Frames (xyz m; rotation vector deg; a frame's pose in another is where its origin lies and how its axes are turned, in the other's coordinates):
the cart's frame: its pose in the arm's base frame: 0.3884 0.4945 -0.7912 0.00 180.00 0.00
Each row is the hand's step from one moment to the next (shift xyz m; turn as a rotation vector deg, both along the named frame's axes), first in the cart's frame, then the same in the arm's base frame.
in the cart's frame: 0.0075 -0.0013 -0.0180 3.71 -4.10 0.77
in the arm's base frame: -0.0075 -0.0013 0.0180 -3.71 -4.10 -0.77
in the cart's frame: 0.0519 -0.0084 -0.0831 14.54 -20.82 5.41
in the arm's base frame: -0.0519 -0.0084 0.0831 -14.54 -20.82 -5.41
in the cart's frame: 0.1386 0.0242 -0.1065 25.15 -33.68 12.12
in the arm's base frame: -0.1386 0.0242 0.1065 -25.15 -33.68 -12.12
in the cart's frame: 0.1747 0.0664 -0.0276 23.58 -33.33 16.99
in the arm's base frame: -0.1747 0.0664 0.0276 -23.58 -33.33 -16.99
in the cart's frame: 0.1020 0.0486 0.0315 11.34 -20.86 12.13
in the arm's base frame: -0.1020 0.0486 -0.0315 -11.34 -20.86 -12.13
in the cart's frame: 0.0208 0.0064 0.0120 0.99 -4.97 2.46
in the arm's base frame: -0.0208 0.0064 -0.0120 -0.99 -4.97 -2.46
